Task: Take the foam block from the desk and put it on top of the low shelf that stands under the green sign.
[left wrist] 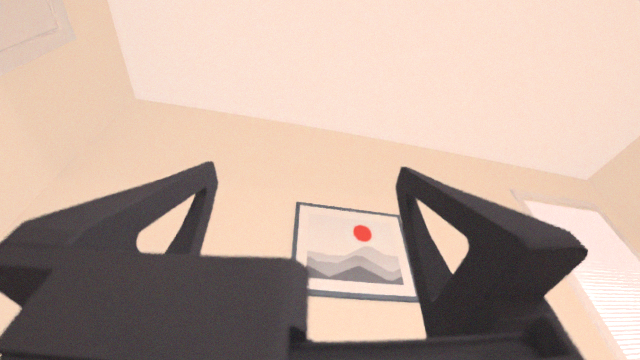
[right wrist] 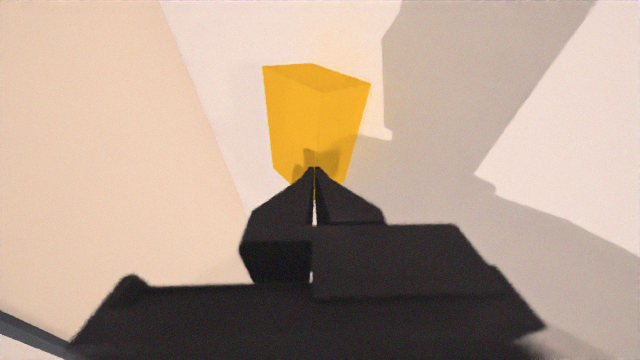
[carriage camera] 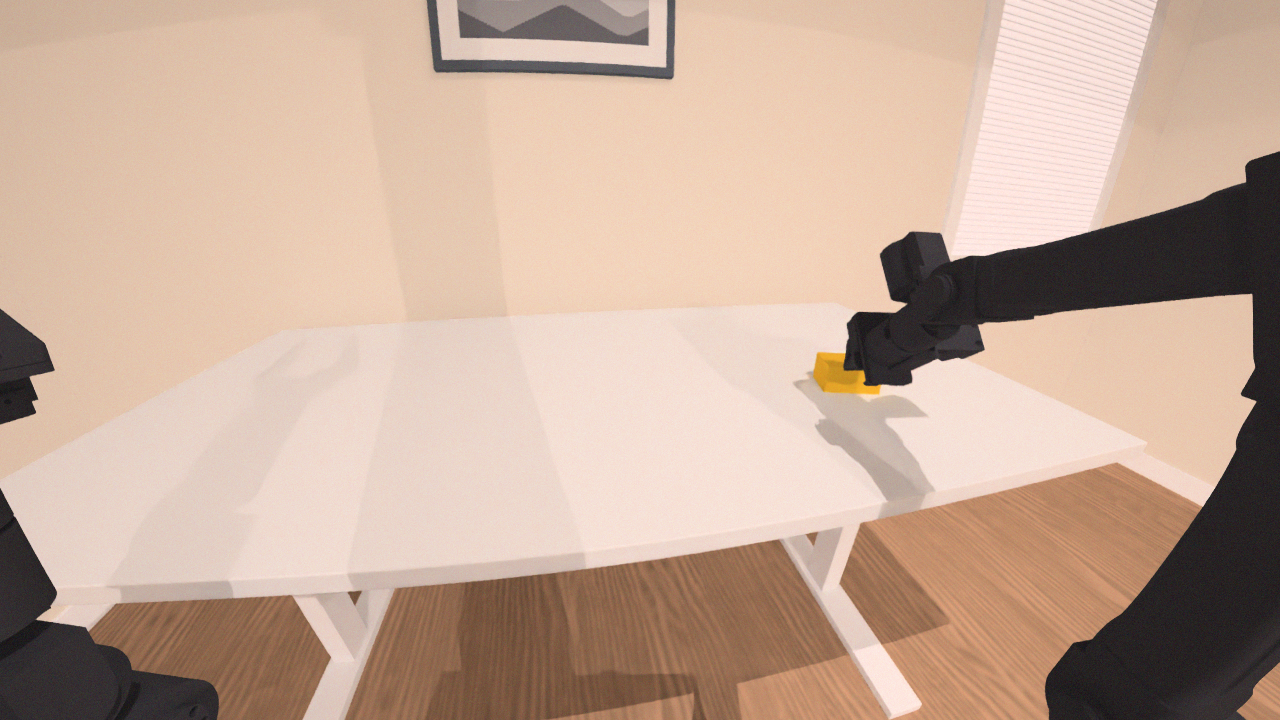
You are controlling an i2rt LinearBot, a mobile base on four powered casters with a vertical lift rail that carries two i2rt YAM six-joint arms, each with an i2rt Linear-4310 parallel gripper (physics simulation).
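Places are measured from the left arm's base along level axes (x back, y up, z left), in metres.
Pixels of known places: left gripper, fingertip midpoint: (left wrist: 308, 174); right gripper, fingertip midpoint: (right wrist: 314, 173) (carriage camera: 847, 368).
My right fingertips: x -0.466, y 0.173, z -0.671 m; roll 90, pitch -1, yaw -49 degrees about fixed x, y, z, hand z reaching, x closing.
Ahead of a thing's pixels: the offset from my right fingertips to its top centre. "pt": to the spot under its first point. Level surfaces: height alone.
The foam block {dy +0.004, dx -0.025, dz -0.017 m} (carriage camera: 832, 374) (right wrist: 310, 115) is a yellow-orange box. It rests on the white desk {dy -0.041 m} (carriage camera: 447, 429) (right wrist: 210, 65), in the right part of the carriage view. My right gripper (right wrist: 314, 173) is shut with its fingertips together and nothing between them. It is at the block's near side in the right wrist view, and the tips cover part of the block's lower end. In the carriage view the right gripper hides part of the block. My left gripper (left wrist: 308, 174) is open and empty, pointing up at the wall. The low shelf and the green sign do not show.
A framed mountain picture (carriage camera: 553, 64) (left wrist: 330, 292) hangs on the wall behind the desk. A window with blinds {pt dy +0.579, dx -0.814, dz -1.125 m} (carriage camera: 1056, 116) is at the right. The desk's legs {pt dy -0.592, dx -0.139, dz -0.186 m} (carriage camera: 836, 555) stand on the wooden floor {dy -0.762 m} (carriage camera: 554, 644). The desk's front edge runs across the carriage view.
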